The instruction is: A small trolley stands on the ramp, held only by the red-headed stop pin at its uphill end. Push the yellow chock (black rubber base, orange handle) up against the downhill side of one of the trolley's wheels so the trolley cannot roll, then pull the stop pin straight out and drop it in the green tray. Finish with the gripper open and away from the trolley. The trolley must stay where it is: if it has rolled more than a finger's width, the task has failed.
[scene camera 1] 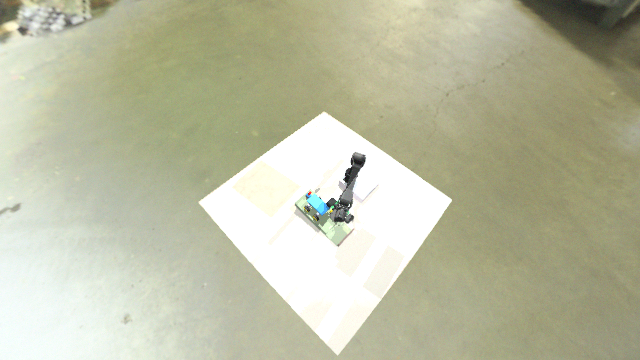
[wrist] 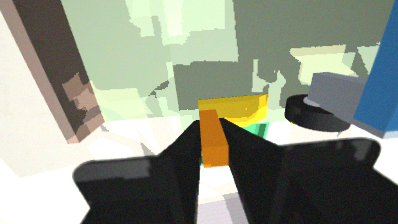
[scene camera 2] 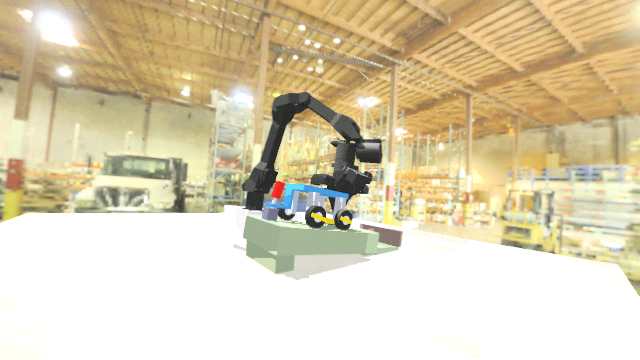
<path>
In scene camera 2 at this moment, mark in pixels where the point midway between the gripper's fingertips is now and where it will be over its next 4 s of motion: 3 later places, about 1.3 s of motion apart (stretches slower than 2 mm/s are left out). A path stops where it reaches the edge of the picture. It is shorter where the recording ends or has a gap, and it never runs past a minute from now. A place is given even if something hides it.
My gripper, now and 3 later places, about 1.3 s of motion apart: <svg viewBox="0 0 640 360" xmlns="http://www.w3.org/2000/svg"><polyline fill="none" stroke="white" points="337,214 331,214 335,189 285,170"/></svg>
</path>
